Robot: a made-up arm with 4 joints.
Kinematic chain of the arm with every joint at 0, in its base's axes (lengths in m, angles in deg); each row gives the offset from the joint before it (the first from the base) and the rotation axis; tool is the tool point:
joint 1: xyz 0 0 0.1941 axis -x
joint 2: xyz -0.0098 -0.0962 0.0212 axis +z
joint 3: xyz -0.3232 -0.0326 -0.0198 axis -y
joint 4: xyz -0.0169 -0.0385 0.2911 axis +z
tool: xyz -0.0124 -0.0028 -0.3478
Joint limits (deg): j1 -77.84..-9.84 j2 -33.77..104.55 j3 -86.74..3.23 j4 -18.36..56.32
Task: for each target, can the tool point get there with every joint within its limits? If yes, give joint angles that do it. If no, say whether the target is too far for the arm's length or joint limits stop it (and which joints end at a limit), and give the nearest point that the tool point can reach.
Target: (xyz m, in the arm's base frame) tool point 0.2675 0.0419 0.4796
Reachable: no: joint limits stop it (at a limit: joint 1, joint 2, joint 3) | nearest point 0.1637 -0.4426 0.1415 | short by 0.600 m
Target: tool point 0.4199 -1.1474 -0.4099
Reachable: no: too far | nearest point 0.1230 -0.4135 -0.0236 | short by 0.881 m
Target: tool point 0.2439 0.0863 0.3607
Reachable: no: joint limits stop it (at a limit: joint 1, joint 2, joint 3, joint 4) | nearest point 0.1563 -0.3902 0.0692 | short by 0.565 m
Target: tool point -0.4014 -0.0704 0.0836
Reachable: yes | joints -54.10 -5.51 -54.20 -8.37
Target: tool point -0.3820 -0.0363 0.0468
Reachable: yes | joints -59.63 -4.79 -19.82 32.49
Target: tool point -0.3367 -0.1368 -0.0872
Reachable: yes | joints -67.41 22.43 -78.22 5.14
